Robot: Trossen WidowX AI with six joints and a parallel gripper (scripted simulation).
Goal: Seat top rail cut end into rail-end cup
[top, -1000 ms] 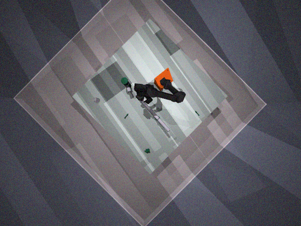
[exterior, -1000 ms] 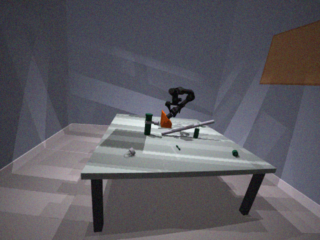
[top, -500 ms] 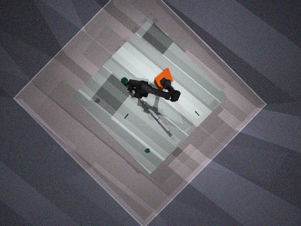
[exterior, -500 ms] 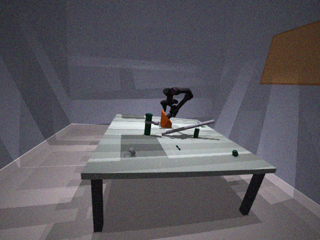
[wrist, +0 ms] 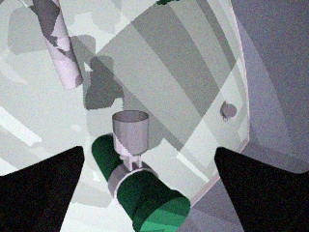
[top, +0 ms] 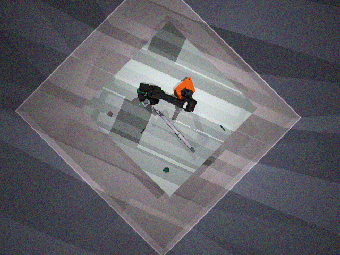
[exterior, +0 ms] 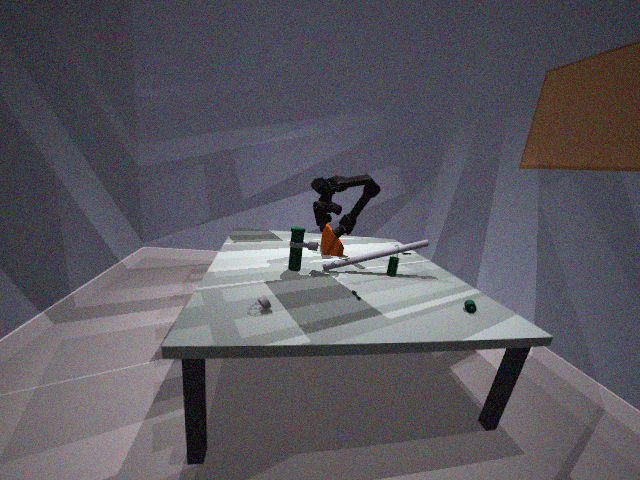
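Now: gripper tip 1 cm short of the grey rail-end cup, 4 cm to the left of it and 8 cm above it. The rest, counted from my gripper tip: small green post (3 cm behind, 40 cm to the left, 11 cm below); small grey ring fitting (40 cm ahead, 22 cm to the right, 20 cm below).
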